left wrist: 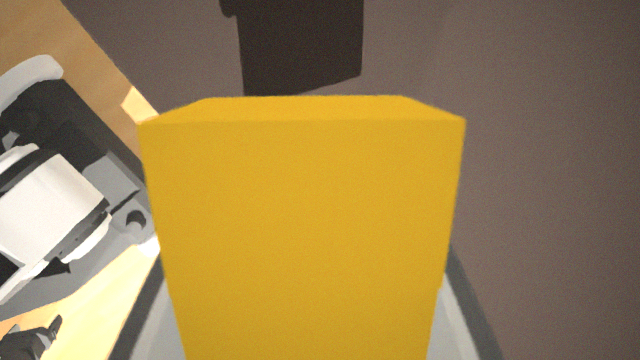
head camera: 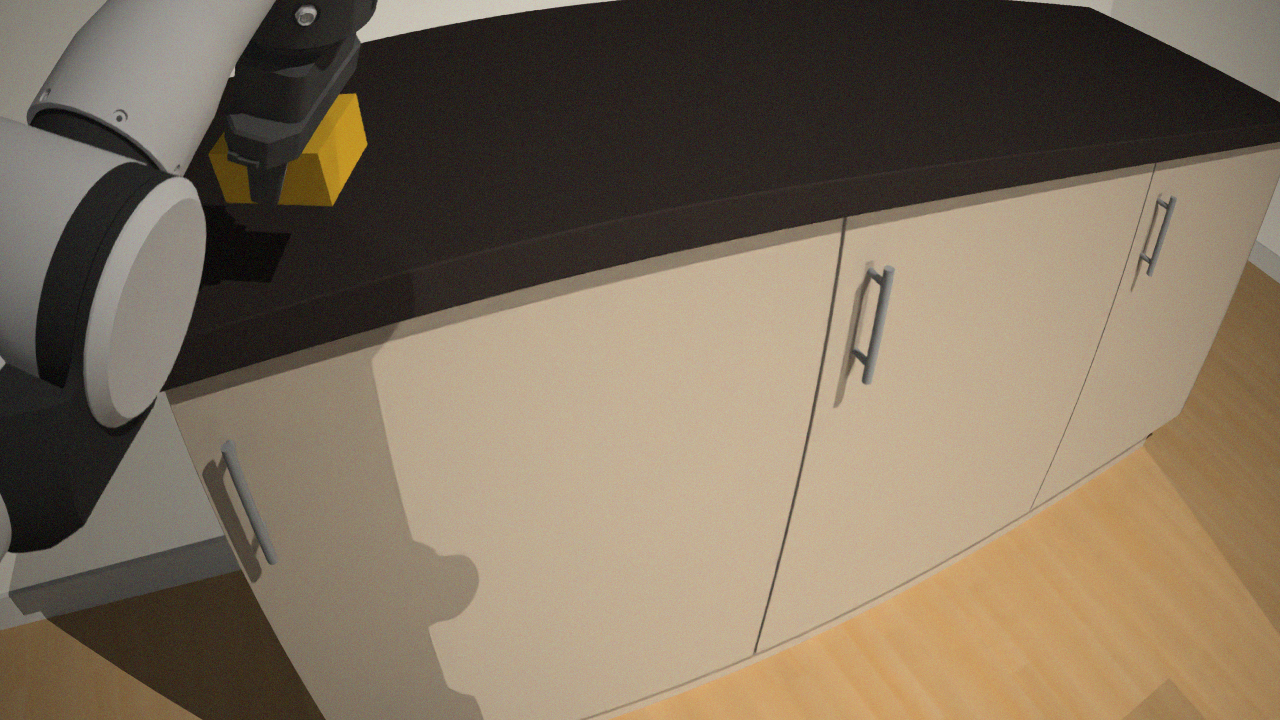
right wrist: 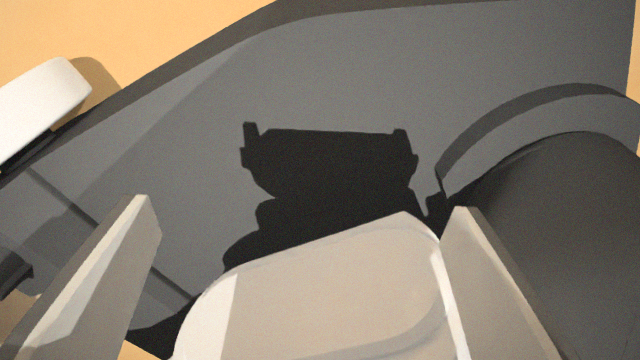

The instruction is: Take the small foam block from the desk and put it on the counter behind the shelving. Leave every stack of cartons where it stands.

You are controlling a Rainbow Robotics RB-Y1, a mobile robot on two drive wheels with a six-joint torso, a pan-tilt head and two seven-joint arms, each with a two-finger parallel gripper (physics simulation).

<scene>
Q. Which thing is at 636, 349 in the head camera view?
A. A counter.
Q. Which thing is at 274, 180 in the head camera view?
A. The left gripper.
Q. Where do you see a yellow foam block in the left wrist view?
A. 287, 220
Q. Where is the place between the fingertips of the right gripper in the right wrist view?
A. At 303, 221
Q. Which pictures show the yellow foam block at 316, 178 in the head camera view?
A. The left wrist view and the head camera view only.
</scene>
